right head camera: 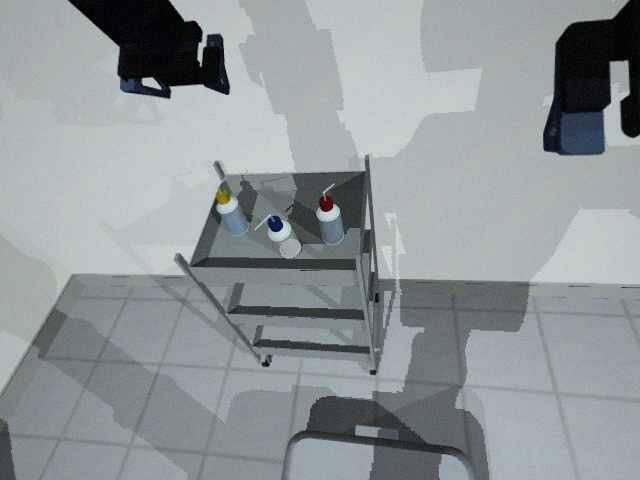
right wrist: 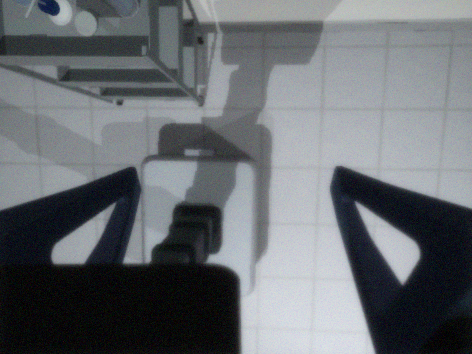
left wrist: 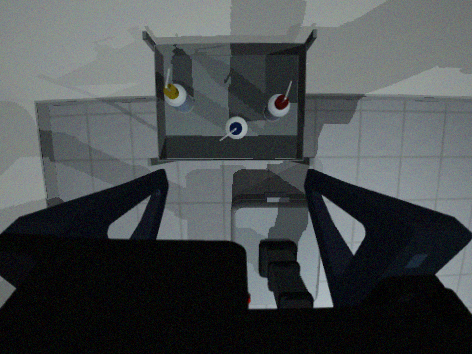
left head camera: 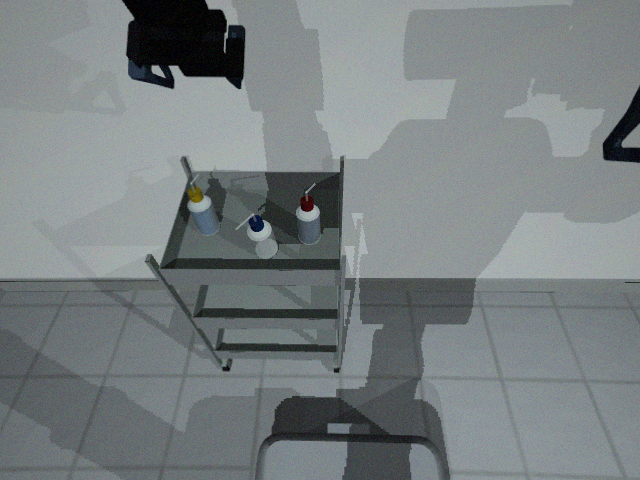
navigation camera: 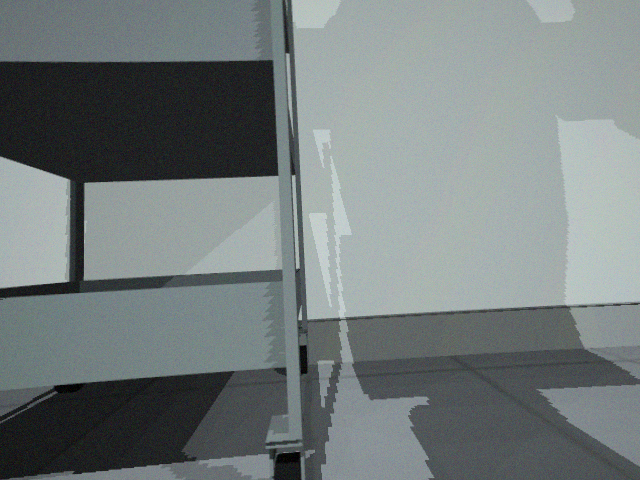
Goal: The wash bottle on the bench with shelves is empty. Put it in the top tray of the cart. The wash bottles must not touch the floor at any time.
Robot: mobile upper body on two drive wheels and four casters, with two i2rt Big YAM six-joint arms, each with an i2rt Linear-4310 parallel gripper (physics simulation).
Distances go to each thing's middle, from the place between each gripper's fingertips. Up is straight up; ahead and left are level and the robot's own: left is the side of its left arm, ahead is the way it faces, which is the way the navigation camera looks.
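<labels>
There's a white wash bottle with blue cap (left head camera: 260,233), and it's far below my right hand, a long way ahead of it and well to the left of it.
My left hand, meanwhile, is far above the white wash bottle with blue cap and a bit short of it.
</labels>
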